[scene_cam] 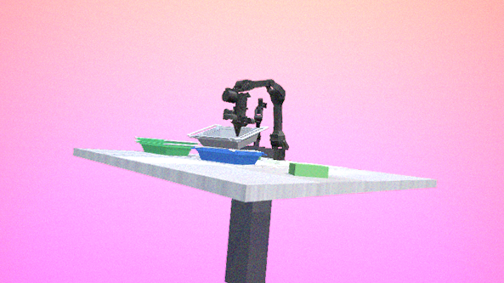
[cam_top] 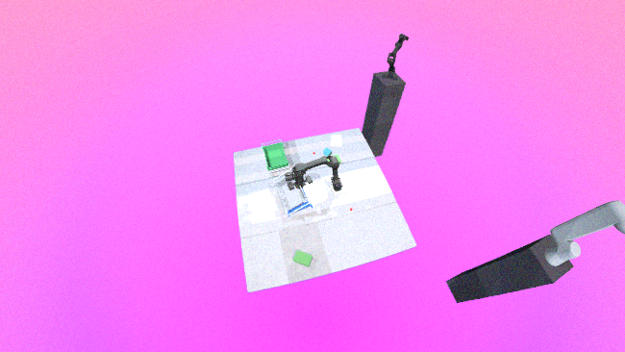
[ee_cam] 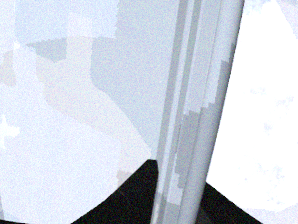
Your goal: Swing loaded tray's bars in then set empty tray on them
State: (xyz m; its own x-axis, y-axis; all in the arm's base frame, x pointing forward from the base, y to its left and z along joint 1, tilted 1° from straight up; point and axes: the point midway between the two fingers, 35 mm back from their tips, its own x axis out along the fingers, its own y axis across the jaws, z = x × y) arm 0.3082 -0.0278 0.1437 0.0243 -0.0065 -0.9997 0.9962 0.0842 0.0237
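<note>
The grey tray lies 8 cm ahead of my gripper tip and 1 cm to the left of it. Round my gripper tip: white block 50 cm behind, 49 cm to the right, 12 cm below; cyan block 36 cm to the right, 36 cm behind, 10 cm below.
</note>
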